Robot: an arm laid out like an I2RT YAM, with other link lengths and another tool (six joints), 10 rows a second.
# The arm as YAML. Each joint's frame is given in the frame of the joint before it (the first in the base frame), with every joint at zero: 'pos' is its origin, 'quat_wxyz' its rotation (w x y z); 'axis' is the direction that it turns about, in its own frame. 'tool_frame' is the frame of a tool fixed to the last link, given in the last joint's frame.
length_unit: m
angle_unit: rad
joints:
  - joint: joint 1
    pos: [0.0, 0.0, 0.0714]
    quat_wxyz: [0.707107, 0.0, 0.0, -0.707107]
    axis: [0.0, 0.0, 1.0]
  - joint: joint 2
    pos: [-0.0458, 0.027, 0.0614]
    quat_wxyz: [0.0, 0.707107, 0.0, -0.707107]
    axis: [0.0, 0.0, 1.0]
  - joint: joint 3
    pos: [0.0, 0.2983, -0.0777]
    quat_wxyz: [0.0, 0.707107, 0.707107, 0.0]
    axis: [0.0, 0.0, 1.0]
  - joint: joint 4
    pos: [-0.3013, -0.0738, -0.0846]
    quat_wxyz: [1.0, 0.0, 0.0, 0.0]
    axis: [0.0, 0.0, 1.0]
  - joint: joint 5
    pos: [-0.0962, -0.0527, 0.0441]
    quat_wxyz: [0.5, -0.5, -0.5, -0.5]
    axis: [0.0, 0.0, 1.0]
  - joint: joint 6
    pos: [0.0, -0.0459, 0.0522]
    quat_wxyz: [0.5, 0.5, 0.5, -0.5]
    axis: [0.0, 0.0, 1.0]
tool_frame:
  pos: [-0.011, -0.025, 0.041]
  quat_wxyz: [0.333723, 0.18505, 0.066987, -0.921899]
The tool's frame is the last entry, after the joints.
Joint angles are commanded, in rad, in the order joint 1, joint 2, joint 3, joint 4, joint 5, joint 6. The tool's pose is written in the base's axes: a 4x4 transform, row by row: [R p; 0 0 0 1], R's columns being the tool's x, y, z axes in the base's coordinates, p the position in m. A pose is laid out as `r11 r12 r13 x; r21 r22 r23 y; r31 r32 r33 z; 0 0 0 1`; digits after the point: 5 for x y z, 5 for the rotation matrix.
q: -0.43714 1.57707 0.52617 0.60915 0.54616 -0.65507
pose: -0.51353 0.80187 0.30545 0.34517; 0.49564 0.56778 -0.65724 -0.18925; -0.70045 -0.18612 -0.68901 0.10928; 0 0 0 1
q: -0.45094 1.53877 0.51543 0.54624 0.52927 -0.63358
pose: -0.51808 0.80364 0.29285 0.33615; 0.52134 0.56812 -0.63674 -0.18888; -0.67808 -0.17721 -0.71330 0.10973; 0 0 0 1
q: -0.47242 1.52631 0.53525 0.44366 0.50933 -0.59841
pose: -0.52806 0.80901 0.25819 0.33025; 0.56807 0.56251 -0.60073 -0.19251; -0.63123 -0.17056 -0.75661 0.10658; 0 0 0 1
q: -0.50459 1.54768 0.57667 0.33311 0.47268 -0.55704
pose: -0.53807 0.81501 0.21503 0.32696; 0.62658 0.55738 -0.54472 -0.20028; -0.56381 -0.15836 -0.81058 0.09871; 0 0 0 1
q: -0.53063 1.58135 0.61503 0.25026 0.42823 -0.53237
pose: -0.55387 0.81244 0.18212 0.32558; 0.66800 0.56417 -0.48527 -0.20607; -0.49700 -0.14712 -0.85518 0.08938; 0 0 0 1
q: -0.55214 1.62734 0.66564 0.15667 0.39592 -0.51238
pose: -0.56989 0.81097 0.13251 0.32522; 0.70709 0.56612 -0.42371 -0.21185; -0.41864 -0.14777 -0.89605 0.07924; 0 0 0 1
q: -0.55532 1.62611 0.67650 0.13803 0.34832 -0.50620
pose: -0.58114 0.79836 0.15780 0.32830; 0.70675 0.59125 -0.38850 -0.21019; -0.40346 -0.11425 -0.90784 0.08084; 0 0 0 1
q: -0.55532 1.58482 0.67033 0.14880 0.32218 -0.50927
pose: -0.57577 0.79070 0.20805 0.33074; 0.69084 0.60658 -0.39345 -0.20909; -0.43730 -0.08281 -0.89550 0.09464; 0 0 0 1
